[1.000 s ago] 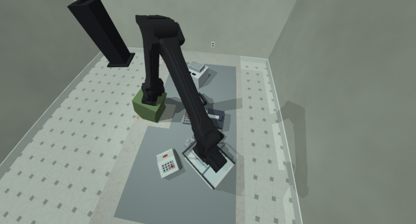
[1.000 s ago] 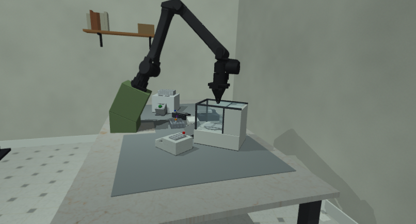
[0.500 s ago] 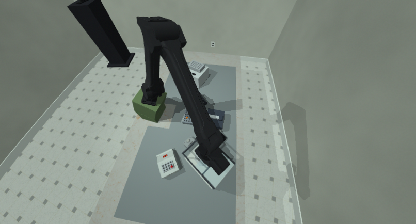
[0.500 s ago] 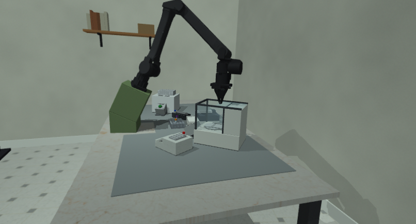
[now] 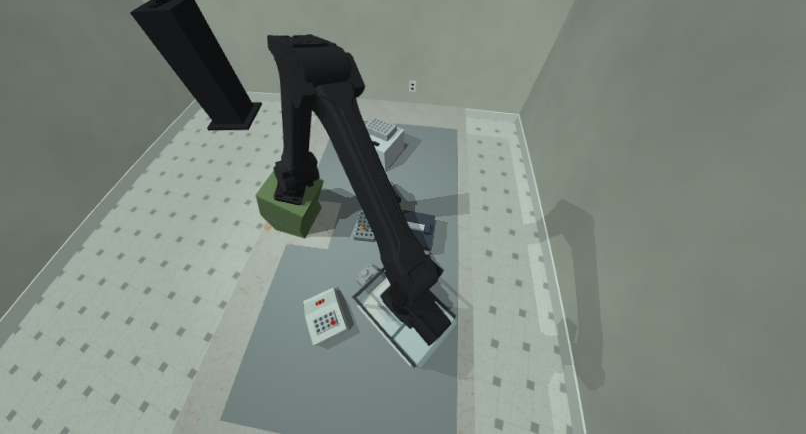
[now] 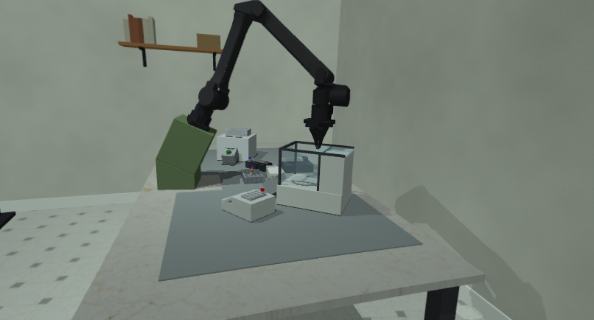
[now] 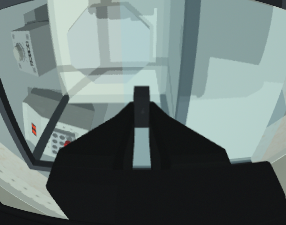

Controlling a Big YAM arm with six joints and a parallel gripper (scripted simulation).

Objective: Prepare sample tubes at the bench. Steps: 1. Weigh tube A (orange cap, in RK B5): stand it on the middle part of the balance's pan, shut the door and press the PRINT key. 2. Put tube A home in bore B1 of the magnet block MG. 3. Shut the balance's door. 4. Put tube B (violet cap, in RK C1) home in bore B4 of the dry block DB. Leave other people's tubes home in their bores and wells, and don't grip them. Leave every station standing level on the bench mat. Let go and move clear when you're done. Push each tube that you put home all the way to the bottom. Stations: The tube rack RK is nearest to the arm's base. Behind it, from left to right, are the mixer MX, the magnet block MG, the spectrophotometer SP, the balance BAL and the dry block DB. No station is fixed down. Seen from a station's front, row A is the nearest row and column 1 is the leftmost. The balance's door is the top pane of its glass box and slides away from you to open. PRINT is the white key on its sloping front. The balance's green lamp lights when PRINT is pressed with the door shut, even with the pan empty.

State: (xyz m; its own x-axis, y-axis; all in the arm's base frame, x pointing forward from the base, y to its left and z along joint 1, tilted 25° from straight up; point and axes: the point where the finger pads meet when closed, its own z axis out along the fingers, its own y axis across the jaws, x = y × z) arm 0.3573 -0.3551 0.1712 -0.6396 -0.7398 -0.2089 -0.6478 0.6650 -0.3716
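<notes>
Now: hand 350 mm to the right of the tube rack RK, 210 mm above it and 150 mm past it. Round my hand: balance door: 20 mm to the right, 20 mm ahead, 10 mm below; red-capped tube: 220 mm behind, 160 mm below, 30 mm to the right; balance pan: 140 mm below, 30 mm to the left, 30 mm behind.
</notes>
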